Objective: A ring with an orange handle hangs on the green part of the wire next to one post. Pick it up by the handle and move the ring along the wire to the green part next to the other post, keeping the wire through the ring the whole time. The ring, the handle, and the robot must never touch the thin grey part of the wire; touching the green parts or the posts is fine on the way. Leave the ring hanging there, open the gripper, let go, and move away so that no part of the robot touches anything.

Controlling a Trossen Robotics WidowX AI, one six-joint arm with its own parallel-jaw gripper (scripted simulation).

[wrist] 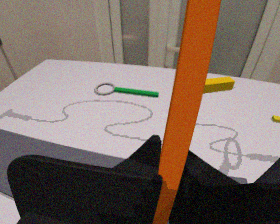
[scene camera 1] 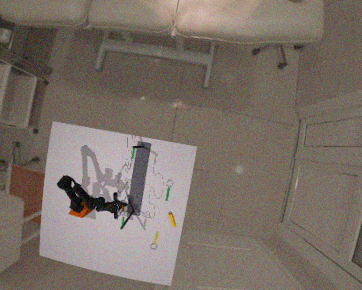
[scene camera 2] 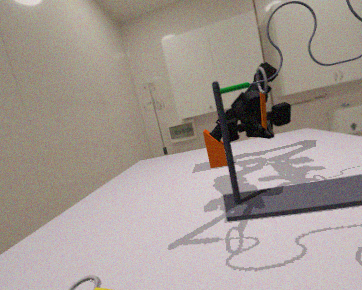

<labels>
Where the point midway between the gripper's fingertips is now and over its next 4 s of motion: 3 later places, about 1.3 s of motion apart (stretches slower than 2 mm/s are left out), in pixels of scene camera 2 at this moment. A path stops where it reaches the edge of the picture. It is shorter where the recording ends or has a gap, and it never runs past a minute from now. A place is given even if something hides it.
The gripper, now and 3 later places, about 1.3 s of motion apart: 272, 136; 252, 141; 244, 137; 238, 131
</labels>
